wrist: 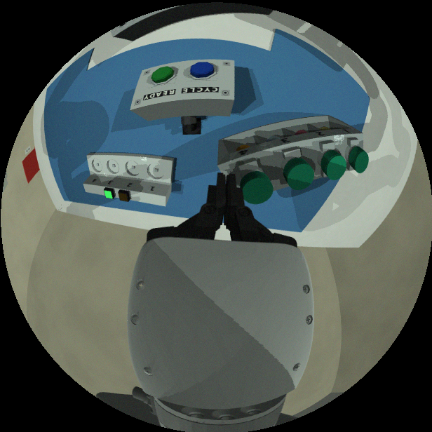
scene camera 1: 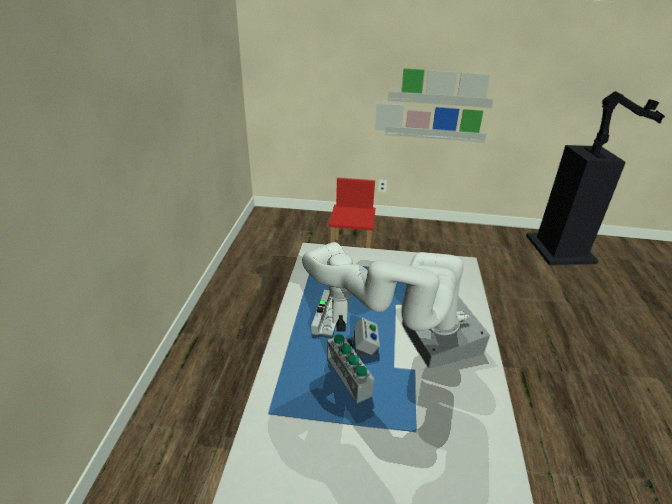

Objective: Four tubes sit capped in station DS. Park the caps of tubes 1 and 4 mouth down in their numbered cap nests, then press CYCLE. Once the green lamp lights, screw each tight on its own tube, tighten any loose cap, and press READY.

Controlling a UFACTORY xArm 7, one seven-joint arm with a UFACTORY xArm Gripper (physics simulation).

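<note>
My gripper [scene camera 1: 340, 323] [wrist: 224, 184] is shut and empty, above the mat between the nest block and the station. Station DS [scene camera 1: 364, 391] holds a row of tubes with green caps. The cap of tube 4 [scene camera 1: 339, 339] [wrist: 256, 187] is nearest the fingers; the cap of tube 1 [scene camera 1: 361, 371] [wrist: 358, 159] is at the far end. Whether each is tight cannot be seen. The nest block [wrist: 162, 193] has empty round nests. Its green lamp [scene camera 1: 322, 302] [wrist: 109, 193] is lit; the lamp beside it [wrist: 124, 195] is dark. The blue CYCLE button [scene camera 1: 373, 336] [wrist: 202, 69] is beside the green READY button [scene camera 1: 372, 327] [wrist: 162, 74].
The button box [scene camera 1: 366, 342] [wrist: 215, 108] stands on the blue mat [scene camera 1: 293, 393] [wrist: 200, 50] beside the station. A small black device [wrist: 191, 125] is at its side. The arm's grey base [scene camera 1: 455, 351] is on the white table [scene camera 1: 260, 461]. A red chair [scene camera 1: 353, 217] stands behind the table.
</note>
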